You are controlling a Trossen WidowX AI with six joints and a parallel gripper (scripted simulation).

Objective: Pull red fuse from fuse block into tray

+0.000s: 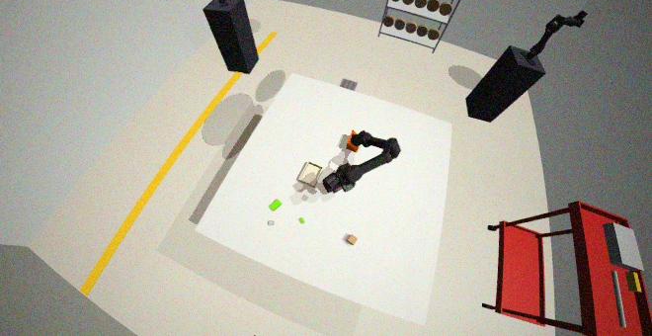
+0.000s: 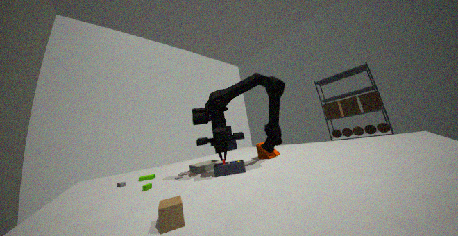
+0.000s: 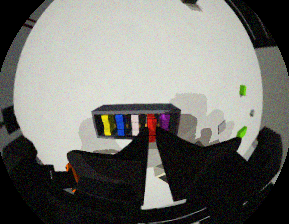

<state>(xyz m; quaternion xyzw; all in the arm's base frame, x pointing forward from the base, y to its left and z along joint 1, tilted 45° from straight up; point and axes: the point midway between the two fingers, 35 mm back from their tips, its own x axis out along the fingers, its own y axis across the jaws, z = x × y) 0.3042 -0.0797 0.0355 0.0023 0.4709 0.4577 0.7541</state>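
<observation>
The shallow beige tray is 40 mm behind my gripper tip, 170 mm to the right of it and 50 mm below it. Round my gripper tip: red fuse (10 mm below).
</observation>
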